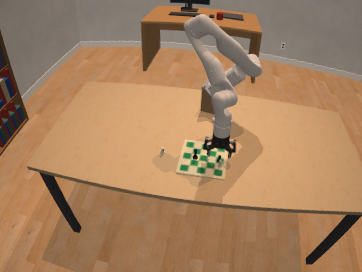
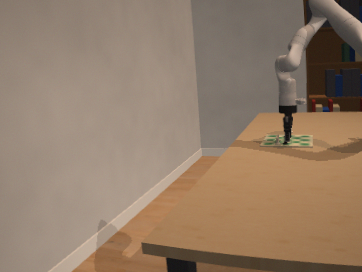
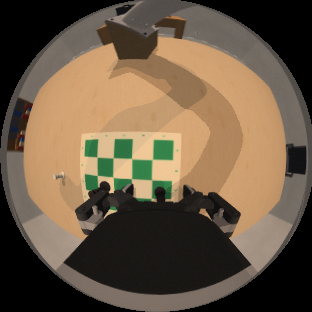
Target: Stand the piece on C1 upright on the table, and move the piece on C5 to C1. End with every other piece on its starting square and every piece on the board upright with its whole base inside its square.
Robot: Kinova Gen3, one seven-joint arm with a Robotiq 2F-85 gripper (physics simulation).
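Frame: origin at the arm's base, x ahead, y down, z left, level; centimetres.
Seen in the pictures: gripper, fingertip midpoint: (image 1: 218,156) (image 2: 288,139) (image 3: 157,189); arm's base, link origin: (image 1: 213,89).
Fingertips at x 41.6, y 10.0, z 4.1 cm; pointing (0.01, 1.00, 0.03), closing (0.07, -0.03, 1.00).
Note:
Pixels of each thing's top centre, then the offset from my fingertips to it. Level surfaces: height alone.
- taller black piece, top centre: (image 3: 88,195) (image 1: 195,149) dz -10.9, dx +0.1, dy -3.5 cm
- pale piece, top centre: (image 2: 277,134) (image 1: 220,160) dz +0.8, dx +4.4, dy -2.2 cm
- white piece, top centre: (image 3: 53,176) (image 1: 162,147) dz -26.2, dx -1.6, dy -0.9 cm
- board, top centre: (image 3: 122,187) (image 2: 287,139) (image 1: 203,158) dz -6.9, dx +0.1, dy +1.8 cm
- large wooden table, surface height: dy +2.4 cm
My gripper (image 1: 219,155) (image 2: 287,140) (image 3: 157,189) is open, low over the board, its fingers on either side of a black piece (image 1: 219,159) (image 3: 160,192) at the board's edge, which seems to be the one on C5. It holds nothing. A taller black piece (image 1: 195,155) (image 3: 104,186) stands upright in the same line of squares, towards the other end. A pale piece (image 1: 220,164) (image 2: 277,140) stands beside the gripped-side black piece, on the neighbouring square. A white piece (image 1: 162,150) (image 3: 59,176) stands upright on the table, off the board (image 1: 184,168) (image 2: 309,145) (image 3: 132,168).
The board lies on a large wooden table (image 1: 120,120) (image 2: 250,200) (image 3: 240,105). The arm's base block (image 1: 206,101) (image 3: 134,47) is behind the board. A desk (image 1: 150,20) and a bookshelf (image 1: 20,107) stand away from the table.

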